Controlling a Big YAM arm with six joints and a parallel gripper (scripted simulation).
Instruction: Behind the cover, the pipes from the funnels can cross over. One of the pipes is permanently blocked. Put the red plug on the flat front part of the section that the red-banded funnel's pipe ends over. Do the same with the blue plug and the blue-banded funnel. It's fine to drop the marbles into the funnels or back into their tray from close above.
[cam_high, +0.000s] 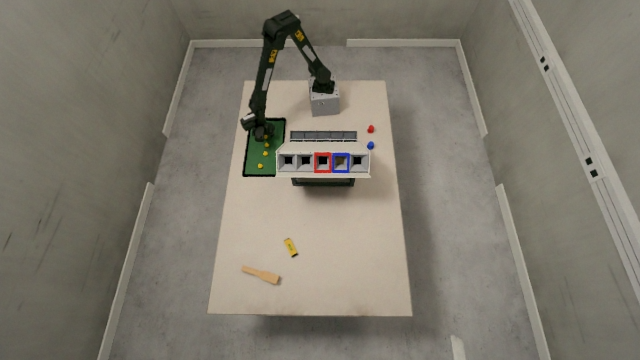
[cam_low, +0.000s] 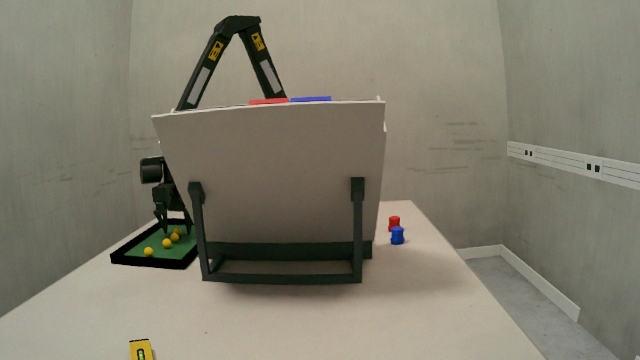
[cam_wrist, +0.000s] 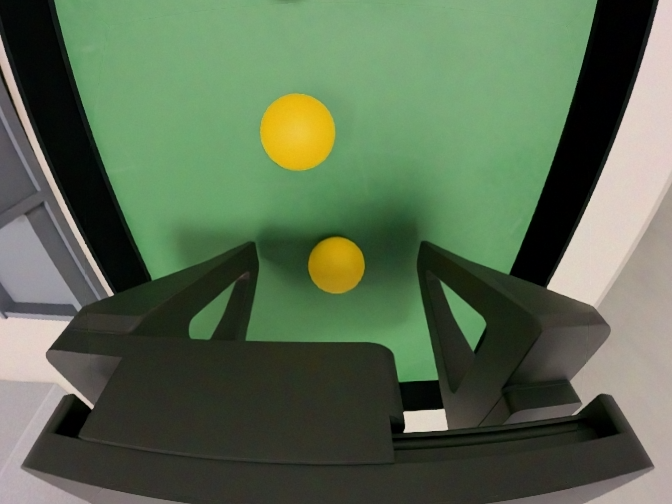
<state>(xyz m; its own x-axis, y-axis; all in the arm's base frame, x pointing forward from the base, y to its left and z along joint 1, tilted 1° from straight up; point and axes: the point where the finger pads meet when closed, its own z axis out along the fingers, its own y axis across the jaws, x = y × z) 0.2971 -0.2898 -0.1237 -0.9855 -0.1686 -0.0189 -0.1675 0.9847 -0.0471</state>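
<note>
Now: the green marble tray 60 mm ahead of my hand, 10 mm to the left of it and 10 mm below it. Round my hand: blue plug 50 mm behind, 600 mm to the left; cover 120 mm ahead, 360 mm to the left, 190 mm above; red band 270 mm ahead, 380 mm to the left, 300 mm above.
</note>
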